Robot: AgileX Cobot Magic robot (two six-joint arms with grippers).
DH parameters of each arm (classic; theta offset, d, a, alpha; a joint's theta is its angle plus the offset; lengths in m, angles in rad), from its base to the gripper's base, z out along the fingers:
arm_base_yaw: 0 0.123 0 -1.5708
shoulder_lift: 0.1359 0 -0.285 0
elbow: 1.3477 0 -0.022 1.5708
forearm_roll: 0 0.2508 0 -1.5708
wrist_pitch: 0 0 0.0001 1.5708
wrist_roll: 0 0.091 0 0
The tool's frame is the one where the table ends.
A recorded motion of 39 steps. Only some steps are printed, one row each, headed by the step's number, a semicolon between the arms.
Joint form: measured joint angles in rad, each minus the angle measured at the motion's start. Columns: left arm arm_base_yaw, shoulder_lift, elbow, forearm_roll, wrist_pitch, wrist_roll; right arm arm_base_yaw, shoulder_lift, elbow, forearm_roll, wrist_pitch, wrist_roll.
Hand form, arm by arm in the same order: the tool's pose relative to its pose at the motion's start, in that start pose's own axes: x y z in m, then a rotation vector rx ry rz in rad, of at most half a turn. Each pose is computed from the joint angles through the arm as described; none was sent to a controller.
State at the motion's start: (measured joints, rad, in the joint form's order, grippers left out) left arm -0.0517 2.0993 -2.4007 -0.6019 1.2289 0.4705; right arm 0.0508 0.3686 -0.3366 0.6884 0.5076 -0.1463
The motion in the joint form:
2: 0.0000 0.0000 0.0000 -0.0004 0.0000 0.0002; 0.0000 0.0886 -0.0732 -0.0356 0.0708 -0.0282
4: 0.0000 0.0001 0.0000 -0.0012 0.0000 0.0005; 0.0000 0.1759 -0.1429 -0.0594 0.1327 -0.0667
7: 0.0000 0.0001 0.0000 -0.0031 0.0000 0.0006; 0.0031 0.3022 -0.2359 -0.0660 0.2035 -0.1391
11: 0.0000 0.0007 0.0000 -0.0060 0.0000 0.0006; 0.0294 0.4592 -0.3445 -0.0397 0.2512 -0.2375
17: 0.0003 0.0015 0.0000 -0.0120 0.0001 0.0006; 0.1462 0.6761 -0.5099 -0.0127 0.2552 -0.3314
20: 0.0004 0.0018 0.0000 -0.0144 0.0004 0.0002; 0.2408 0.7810 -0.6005 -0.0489 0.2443 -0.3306
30: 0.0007 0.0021 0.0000 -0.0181 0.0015 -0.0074; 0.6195 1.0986 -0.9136 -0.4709 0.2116 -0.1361
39: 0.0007 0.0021 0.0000 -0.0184 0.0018 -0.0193; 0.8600 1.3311 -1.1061 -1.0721 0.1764 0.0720
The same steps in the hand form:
2: 0.0000 0.0000 0.0000 0.0003 -0.0002 0.0001; -0.0121 0.0065 0.0061 0.0130 0.0860 -0.0537
4: 0.0000 -0.0001 0.0000 0.0010 -0.0004 0.0000; -0.0240 0.0120 0.0138 0.0201 0.1651 -0.1055
7: -0.0001 -0.0002 0.0000 0.0026 -0.0012 -0.0005; -0.0403 0.0186 0.0284 0.0122 0.2670 -0.1707
11: -0.0001 -0.0003 0.0003 0.0052 -0.0020 -0.0018; -0.0586 0.0279 0.0525 -0.0339 0.3641 -0.2385
17: -0.0002 -0.0004 0.0006 0.0102 -0.0039 -0.0044; -0.0779 0.0531 0.0957 -0.1443 0.4563 -0.3440
20: -0.0002 -0.0005 0.0007 0.0123 -0.0044 -0.0058; -0.0804 0.0725 0.1193 -0.1943 0.5025 -0.4160
30: -0.0001 -0.0007 0.0008 0.0158 -0.0048 -0.0150; -0.0519 0.1586 0.1858 -0.2575 0.6044 -0.8066
39: -0.0001 -0.0007 0.0008 0.0162 -0.0045 -0.0270; -0.0089 0.2169 0.2294 -0.1786 0.4839 -1.2883

